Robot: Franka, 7 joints.
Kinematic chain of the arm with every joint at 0, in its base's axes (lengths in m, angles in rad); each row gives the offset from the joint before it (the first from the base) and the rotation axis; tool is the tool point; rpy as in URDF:
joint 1: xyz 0 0 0.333 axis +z
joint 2: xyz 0 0 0 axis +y
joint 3: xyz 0 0 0.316 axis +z
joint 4: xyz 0.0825 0 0 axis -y
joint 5: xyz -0.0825 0 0.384 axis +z
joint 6: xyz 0 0 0 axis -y
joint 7: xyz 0.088 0 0 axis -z
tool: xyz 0 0 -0.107 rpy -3.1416 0 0
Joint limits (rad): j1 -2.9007..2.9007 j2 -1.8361..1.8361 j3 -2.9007..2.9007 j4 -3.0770..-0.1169 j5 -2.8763..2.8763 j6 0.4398..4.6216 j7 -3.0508..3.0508
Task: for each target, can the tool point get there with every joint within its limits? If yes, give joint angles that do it. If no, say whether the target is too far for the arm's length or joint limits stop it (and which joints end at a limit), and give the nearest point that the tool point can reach.
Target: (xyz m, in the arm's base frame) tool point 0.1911 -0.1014 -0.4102
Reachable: no: joint limits stop it (at a limit: joint 2) | nearest point 0.1965 -0.1043 -0.3573 | short by 0.053 m
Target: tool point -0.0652 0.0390 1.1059
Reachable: yes | joints 1.5613 -0.3070 0.5281 -0.8698 0.6188 3.8761 -1.9843
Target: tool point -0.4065 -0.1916 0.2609
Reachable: yes | joints 1.6721 -1.4418 2.0627 -2.0948 -1.0514 0.8367 2.1580
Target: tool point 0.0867 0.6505 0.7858
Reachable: yes | joints 1.3240 0.9855 2.3266 -0.4141 0.3017 3.6801 2.3949
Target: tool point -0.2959 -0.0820 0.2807
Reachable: yes | joints 1.9602 0.8967 1.3398 -2.3790 0.0566 0.9228 -2.3873
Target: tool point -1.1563 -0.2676 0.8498
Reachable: no: too far | nearest point -0.7663 -0.1773 0.6755 | short by 0.437 m
